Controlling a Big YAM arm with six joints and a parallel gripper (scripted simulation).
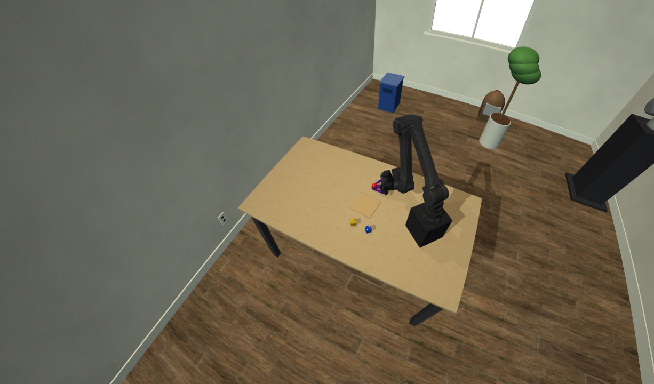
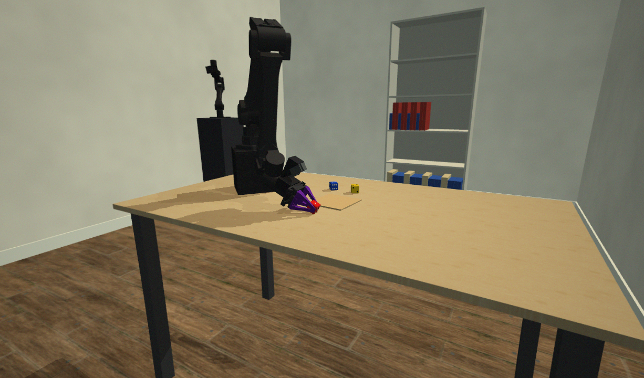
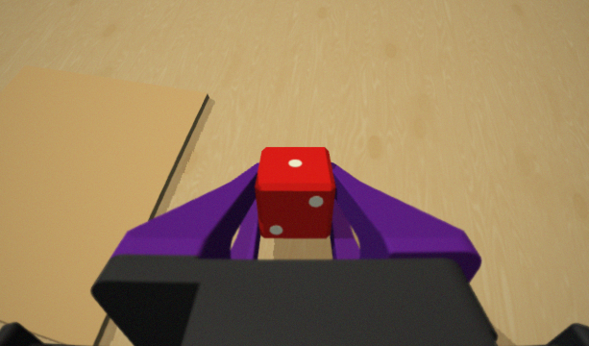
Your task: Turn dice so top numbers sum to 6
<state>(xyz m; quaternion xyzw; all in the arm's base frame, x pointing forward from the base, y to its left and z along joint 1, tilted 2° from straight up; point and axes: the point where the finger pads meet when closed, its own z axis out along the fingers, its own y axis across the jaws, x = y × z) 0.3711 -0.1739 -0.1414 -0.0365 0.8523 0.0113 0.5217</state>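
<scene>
Now: hand right at the red die. Round my hand: blue die 30 cm to the left, 7 cm behind; yellow die 29 cm to the left, 2 cm ahead; tan mat 14 cm to the left, 2 cm below.
</scene>
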